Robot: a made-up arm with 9 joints.
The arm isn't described. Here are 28 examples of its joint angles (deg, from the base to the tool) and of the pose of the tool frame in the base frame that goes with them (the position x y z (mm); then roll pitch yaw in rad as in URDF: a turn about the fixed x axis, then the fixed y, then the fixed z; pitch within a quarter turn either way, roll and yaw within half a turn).
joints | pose
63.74 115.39 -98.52 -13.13 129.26 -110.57 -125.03 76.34 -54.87 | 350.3 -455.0 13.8 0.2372 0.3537 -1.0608
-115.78 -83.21 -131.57 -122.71 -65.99 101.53 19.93 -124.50 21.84 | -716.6 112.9 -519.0 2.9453 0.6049 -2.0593
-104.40 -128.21 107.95 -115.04 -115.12 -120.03 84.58 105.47 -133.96 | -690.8 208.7 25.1 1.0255 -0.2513 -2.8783
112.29 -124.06 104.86 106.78 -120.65 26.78 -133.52 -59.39 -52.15 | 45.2 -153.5 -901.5 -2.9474 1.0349 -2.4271
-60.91 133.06 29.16 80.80 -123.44 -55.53 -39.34 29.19 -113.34 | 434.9 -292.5 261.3 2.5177 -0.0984 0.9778
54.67 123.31 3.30 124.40 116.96 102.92 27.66 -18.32 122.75 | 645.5 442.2 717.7 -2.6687 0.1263 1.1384
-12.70 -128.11 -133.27 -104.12 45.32 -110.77 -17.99 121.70 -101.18 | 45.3 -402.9 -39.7 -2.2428 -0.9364 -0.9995
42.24 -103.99 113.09 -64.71 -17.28 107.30 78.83 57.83 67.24 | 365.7 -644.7 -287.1 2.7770 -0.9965 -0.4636
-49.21 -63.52 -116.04 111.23 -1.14 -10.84 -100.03 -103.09 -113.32 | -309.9 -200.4 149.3 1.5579 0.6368 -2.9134
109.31 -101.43 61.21 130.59 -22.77 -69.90 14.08 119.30 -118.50 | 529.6 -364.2 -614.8 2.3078 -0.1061 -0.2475
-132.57 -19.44 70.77 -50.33 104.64 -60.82 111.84 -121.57 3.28 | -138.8 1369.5 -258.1 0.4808 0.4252 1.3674
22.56 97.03 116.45 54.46 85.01 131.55 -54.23 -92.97 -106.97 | 305.4 -681.4 -133.5 -1.2599 -0.5104 2.9430
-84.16 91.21 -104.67 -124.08 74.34 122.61 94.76 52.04 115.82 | 206.7 221.1 40.4 -1.6798 -0.1936 0.3692
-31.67 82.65 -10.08 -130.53 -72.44 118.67 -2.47 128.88 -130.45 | -23.0 174.8 -131.6 -1.9991 0.4745 -0.1431
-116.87 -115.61 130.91 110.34 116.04 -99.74 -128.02 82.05 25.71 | -181.3 217.2 -643.9 2.6546 0.3533 -1.0106
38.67 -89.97 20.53 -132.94 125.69 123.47 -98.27 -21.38 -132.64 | 205.7 -113.0 -785.8 -2.5699 -0.2387 2.7274
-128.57 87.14 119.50 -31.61 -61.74 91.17 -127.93 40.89 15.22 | -209.2 -566.8 238.3 0.2490 0.4133 -0.9998
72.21 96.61 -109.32 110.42 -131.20 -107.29 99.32 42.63 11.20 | 717.6 265.8 7.2 2.3039 -0.2552 0.1889
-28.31 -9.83 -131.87 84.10 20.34 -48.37 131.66 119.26 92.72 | 373.5 -339.5 -119.0 2.9304 -0.4334 -0.6482
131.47 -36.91 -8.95 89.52 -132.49 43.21 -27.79 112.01 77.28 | 902.9 -421.9 633.5 -0.5993 0.1561 -0.1184
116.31 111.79 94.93 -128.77 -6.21 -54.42 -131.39 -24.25 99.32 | 706.2 412.8 247.9 1.9512 -1.0032 -0.5818
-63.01 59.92 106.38 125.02 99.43 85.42 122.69 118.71 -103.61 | -842.2 -82.4 67.9 2.8262 -0.5543 2.1542
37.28 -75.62 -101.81 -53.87 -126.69 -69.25 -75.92 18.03 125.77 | -60.1 -89.1 47.5 -1.0273 -1.1672 -1.2163
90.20 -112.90 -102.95 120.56 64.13 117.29 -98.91 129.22 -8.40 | -772.7 210.9 -273.8 3.1017 -0.1049 2.8433
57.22 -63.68 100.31 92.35 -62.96 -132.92 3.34 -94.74 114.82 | 311.5 -788.3 329.6 -0.9407 -0.6833 -0.1292
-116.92 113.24 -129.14 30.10 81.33 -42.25 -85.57 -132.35 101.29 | -101.2 604.6 -560.0 -2.6391 1.1849 0.9012
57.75 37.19 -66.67 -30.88 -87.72 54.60 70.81 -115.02 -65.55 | 96.2 -130.8 198.8 -2.7391 -0.8606 -3.0811
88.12 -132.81 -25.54 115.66 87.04 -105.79 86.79 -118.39 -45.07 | -98.8 346.0 -725.7 0.5938 1.2690 1.7013
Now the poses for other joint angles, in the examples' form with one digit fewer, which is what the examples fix.
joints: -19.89 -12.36 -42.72 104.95 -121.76 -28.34 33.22 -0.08 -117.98
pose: -185 -163 593 2.048 -0.393 -0.416
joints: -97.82 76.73 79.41 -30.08 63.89 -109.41 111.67 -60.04 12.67
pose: -1091 270 314 -0.391 0.165 2.979
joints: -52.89 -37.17 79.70 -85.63 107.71 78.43 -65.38 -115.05 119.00
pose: -1148 -371 -828 1.097 1.120 0.178
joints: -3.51 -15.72 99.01 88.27 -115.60 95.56 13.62 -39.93 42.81
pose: -713 -328 782 -2.593 -0.751 -2.979
